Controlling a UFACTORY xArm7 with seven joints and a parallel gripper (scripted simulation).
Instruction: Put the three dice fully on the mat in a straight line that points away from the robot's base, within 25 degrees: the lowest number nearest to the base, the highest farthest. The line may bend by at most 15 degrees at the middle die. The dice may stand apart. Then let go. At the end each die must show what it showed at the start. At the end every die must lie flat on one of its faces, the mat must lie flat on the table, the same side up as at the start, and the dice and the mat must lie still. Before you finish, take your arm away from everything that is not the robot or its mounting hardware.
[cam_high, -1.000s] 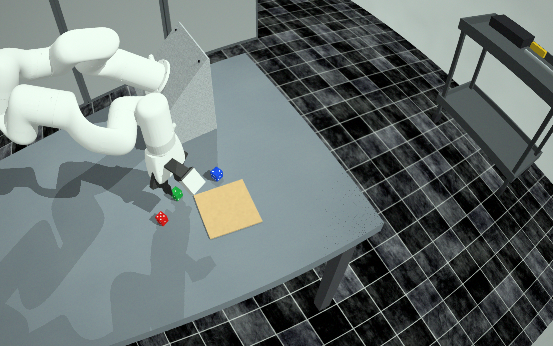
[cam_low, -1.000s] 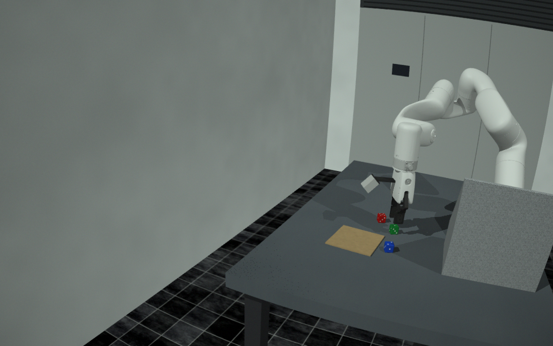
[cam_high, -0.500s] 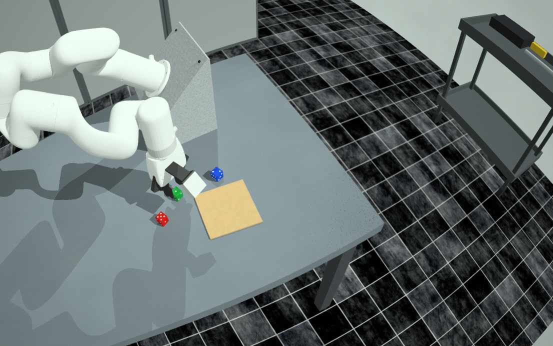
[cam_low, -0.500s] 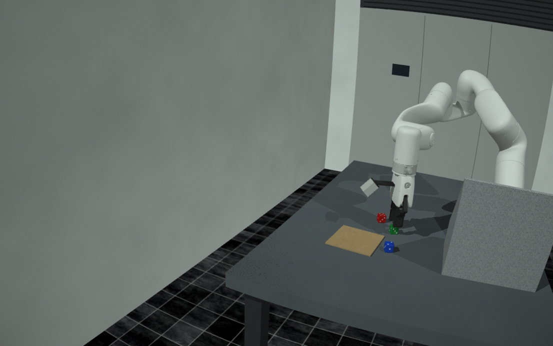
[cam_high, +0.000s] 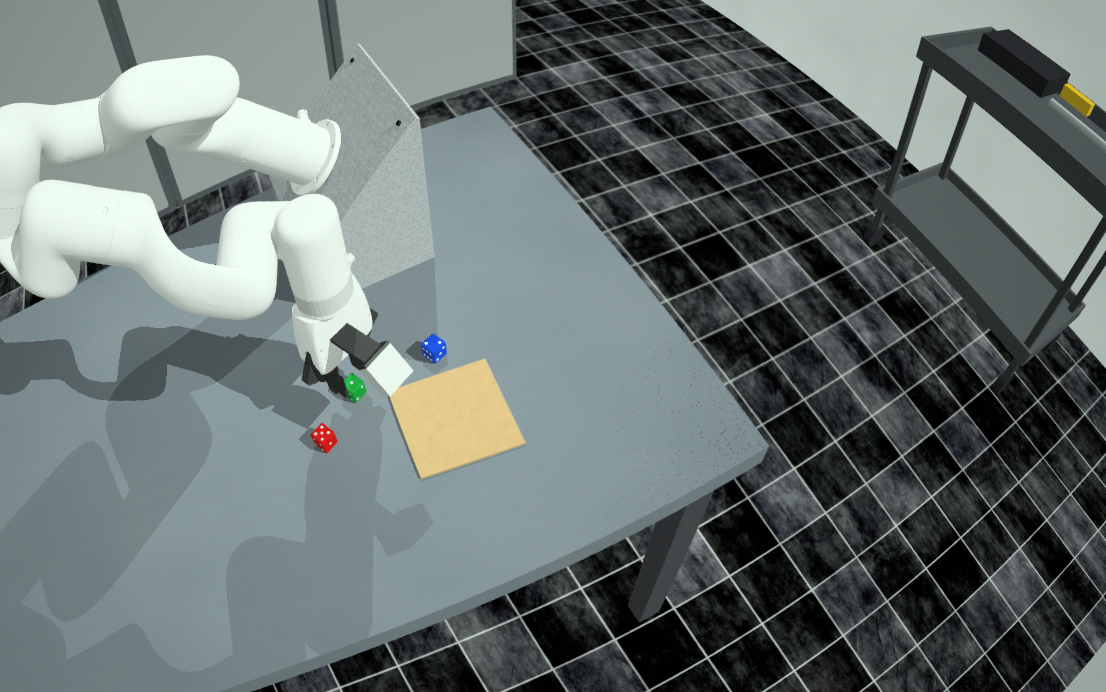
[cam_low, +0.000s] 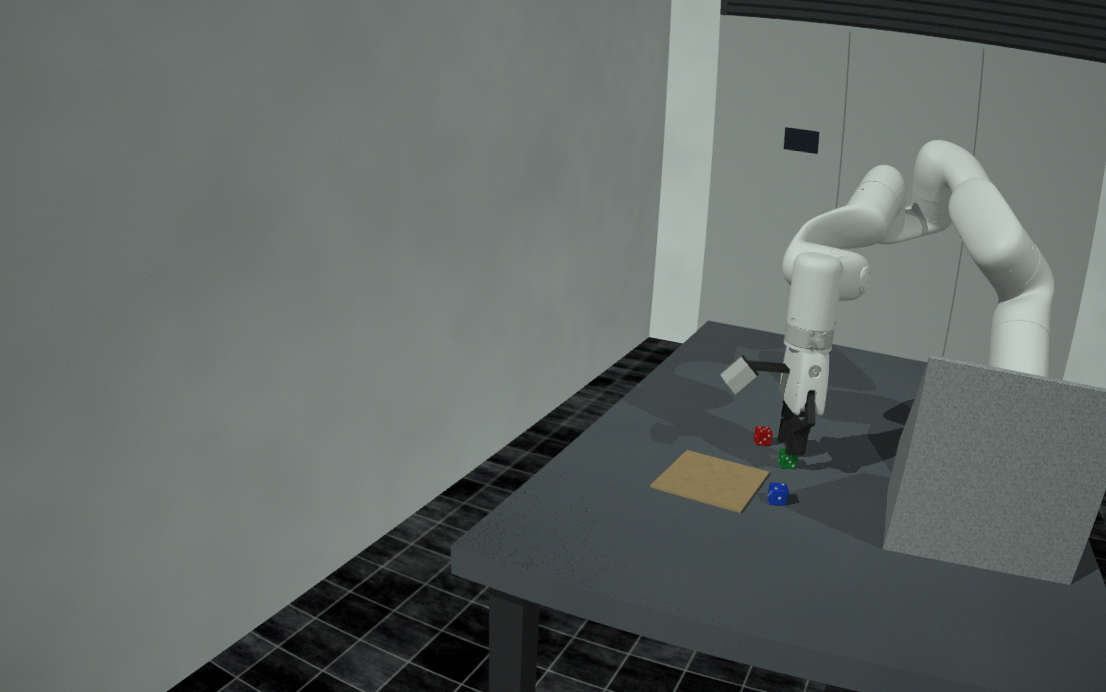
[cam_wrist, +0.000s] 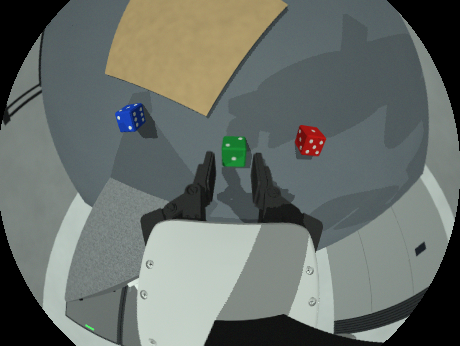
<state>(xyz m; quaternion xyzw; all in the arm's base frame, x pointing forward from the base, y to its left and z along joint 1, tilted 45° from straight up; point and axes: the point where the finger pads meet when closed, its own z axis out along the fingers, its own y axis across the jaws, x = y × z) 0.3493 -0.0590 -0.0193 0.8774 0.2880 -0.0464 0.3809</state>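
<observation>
My gripper is now 4 cm above the green die. Round my hand: red die (6 cm to the right, 6 cm ahead, 4 cm below); tan mat (12 cm to the left, 8 cm ahead, 5 cm below); blue die (12 cm to the left, 4 cm below, 2 cm behind).
</observation>
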